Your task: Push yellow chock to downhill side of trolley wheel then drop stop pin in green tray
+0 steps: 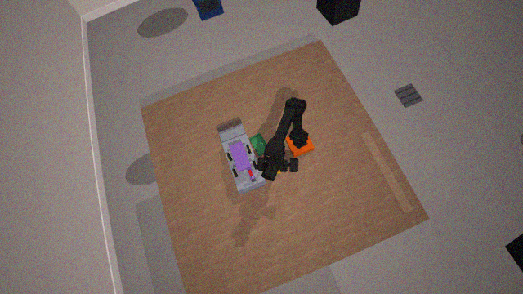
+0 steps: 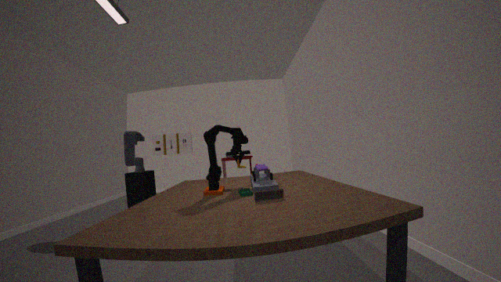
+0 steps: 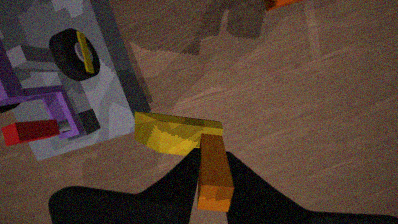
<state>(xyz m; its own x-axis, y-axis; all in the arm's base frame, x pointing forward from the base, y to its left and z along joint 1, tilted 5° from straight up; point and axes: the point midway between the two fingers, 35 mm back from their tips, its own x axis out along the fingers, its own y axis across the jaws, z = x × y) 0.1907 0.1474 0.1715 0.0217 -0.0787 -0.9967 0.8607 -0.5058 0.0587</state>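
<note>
My gripper tip is now 16 cm to the left of the purple trolley, 14 cm short of it and 6 cm above it. From my gripper tip the other things lie so: red-headed stop pin 13 cm ahead, 5 cm to the right, 5 cm below; yellow chock 2 cm ahead, 1 cm to the right, 1 cm below.
</note>
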